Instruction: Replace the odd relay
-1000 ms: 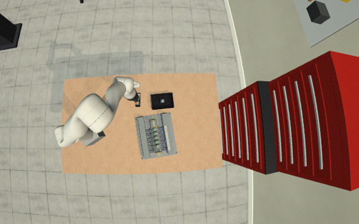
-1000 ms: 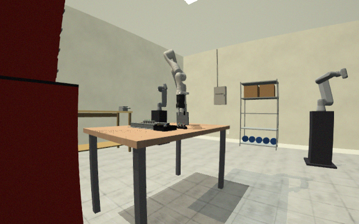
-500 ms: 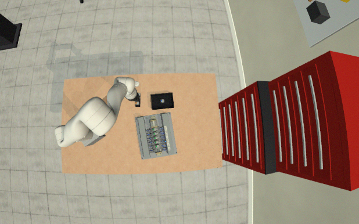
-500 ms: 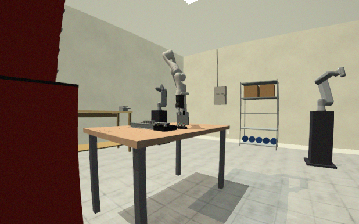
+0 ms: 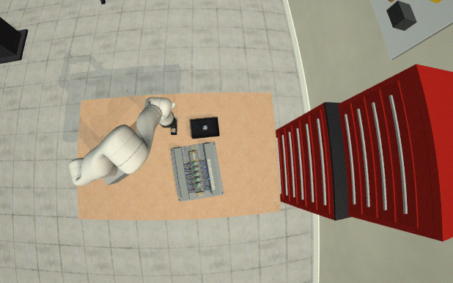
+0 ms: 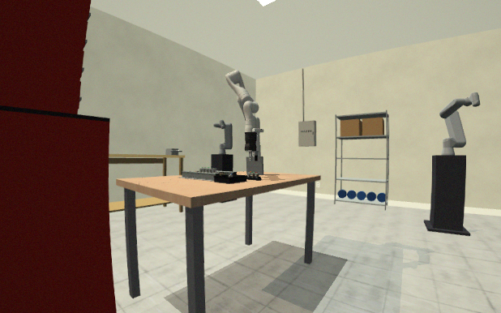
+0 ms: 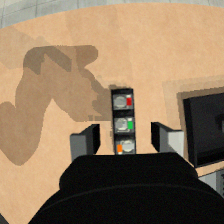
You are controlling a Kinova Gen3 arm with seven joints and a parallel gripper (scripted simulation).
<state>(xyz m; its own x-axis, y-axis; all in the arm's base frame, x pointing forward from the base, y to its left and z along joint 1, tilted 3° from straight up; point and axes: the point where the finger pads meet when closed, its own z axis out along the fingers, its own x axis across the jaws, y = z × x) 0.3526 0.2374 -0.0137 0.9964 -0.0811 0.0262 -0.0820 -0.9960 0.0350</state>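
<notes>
Right now the small black spare holder is 13 cm below my hand. Round my hand: black tray 18 cm ahead, 12 cm below, 3 cm to the right.
</notes>
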